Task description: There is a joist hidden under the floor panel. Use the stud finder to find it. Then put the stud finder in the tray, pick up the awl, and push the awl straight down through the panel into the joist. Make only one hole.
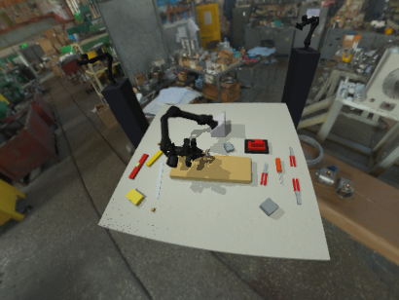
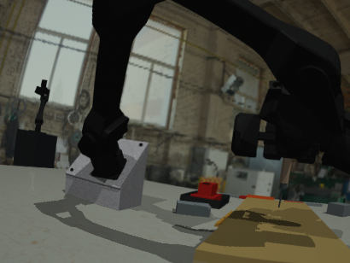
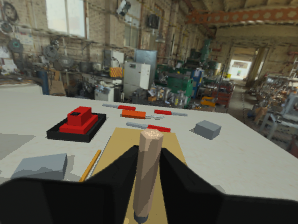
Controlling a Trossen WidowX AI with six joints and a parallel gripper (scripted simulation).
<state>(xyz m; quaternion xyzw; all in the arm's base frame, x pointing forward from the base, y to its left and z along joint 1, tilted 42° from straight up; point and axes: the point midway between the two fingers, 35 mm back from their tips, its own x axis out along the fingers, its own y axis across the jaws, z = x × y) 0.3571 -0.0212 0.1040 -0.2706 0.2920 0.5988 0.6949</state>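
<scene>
Now: the awl 5 cm below my gripper tip. From my gripper tip the other things lie so: black tray (17 cm behind, 35 cm to the left, 15 cm below); then pale strip (7 cm ahead, 34 cm to the right, 16 cm below); then stud finder (17 cm behind, 33 cm to the left, 12 cm below).
</scene>
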